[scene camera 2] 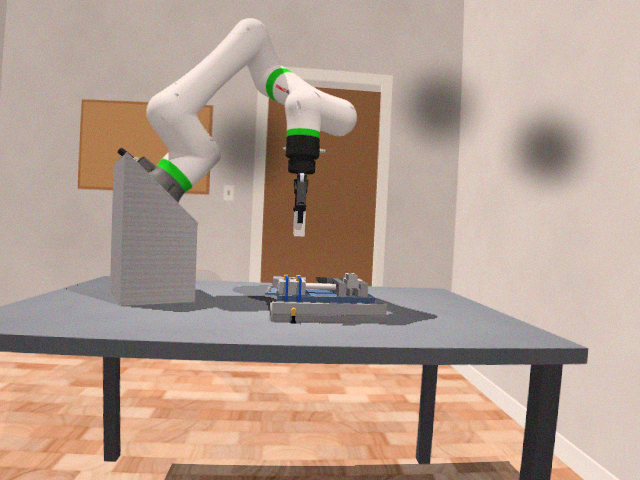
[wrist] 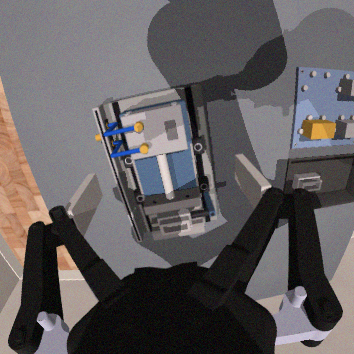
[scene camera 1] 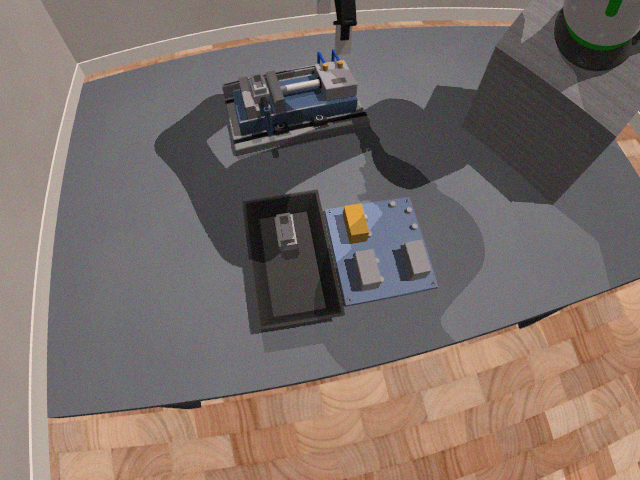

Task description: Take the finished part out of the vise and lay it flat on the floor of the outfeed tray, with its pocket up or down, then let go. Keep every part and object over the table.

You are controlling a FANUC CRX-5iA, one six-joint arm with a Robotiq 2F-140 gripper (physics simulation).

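Where they show: gripper, between the fingertips: (scene camera 2: pixel 298 235) (wrist: pixel 165 175) (scene camera 1: pixel 332 31); arm's base, origin of its link: (scene camera 2: pixel 156 193) (scene camera 1: pixel 595 32).
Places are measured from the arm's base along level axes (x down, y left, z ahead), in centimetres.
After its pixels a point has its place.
Note:
The finished part (scene camera 1: pixel 258 85) {y -6.5, x 22.5, z 62.4 cm} (scene camera 2: pixel 351 279) {y -8.9, x 22.2, z 62.5 cm} (wrist: pixel 175 225) {y -6.1, x 22.4, z 62.9 cm} is a light grey block with a pocket facing up. It sits between the jaws at one end of the blue and grey vise (scene camera 1: pixel 310 106) {y -3.6, x 26.5, z 51.6 cm} (scene camera 2: pixel 330 298) {y -13.1, x 27.1, z 57.3 cm} (wrist: pixel 145 181) {y -11.9, x 26.6, z 56.2 cm}. My gripper (scene camera 1: pixel 343 40) {y -8.7, x 10.9, z 47.2 cm} (scene camera 2: pixel 299 227) {y -8.7, x 10.9, z 47.2 cm} (wrist: pixel 165 175) {y -8.7, x 10.9, z 47.2 cm} is open and empty, pointing down well above the vise. In the wrist view its fingers stand on either side of the vise, and the part shows nearer the gripper's body than the fingertips. The outfeed tray (scene camera 1: pixel 254 297) {y 36.9, x 28.4, z 61.4 cm} (wrist: pixel 320 159) {y 25.8, x 29.5, z 50.5 cm} is dark and open-topped, standing apart from the vise.
Another light grey pocketed part (scene camera 1: pixel 286 232) {y 24.8, x 29.3, z 56.3 cm} (wrist: pixel 306 182) {y 22.6, x 28.0, z 55.6 cm} lies in the tray near one end. Beside the tray, a blue plate (scene camera 1: pixel 390 232) {y 23.9, x 31.8, z 37.2 cm} (wrist: pixel 310 106) {y 21.0, x 31.8, z 39.8 cm} bears an orange block (scene camera 1: pixel 356 222) {y 23.6, x 28.2, z 43.9 cm} (wrist: pixel 318 129) {y 21.6, x 28.2, z 43.8 cm}, grey blocks and small pins. The arm's pedestal (scene camera 1: pixel 537 124) {y 7.1, x 18.2, z 6.4 cm} (scene camera 2: pixel 155 248) {y -12.1, x 16.5, z 6.6 cm} stands on the table.

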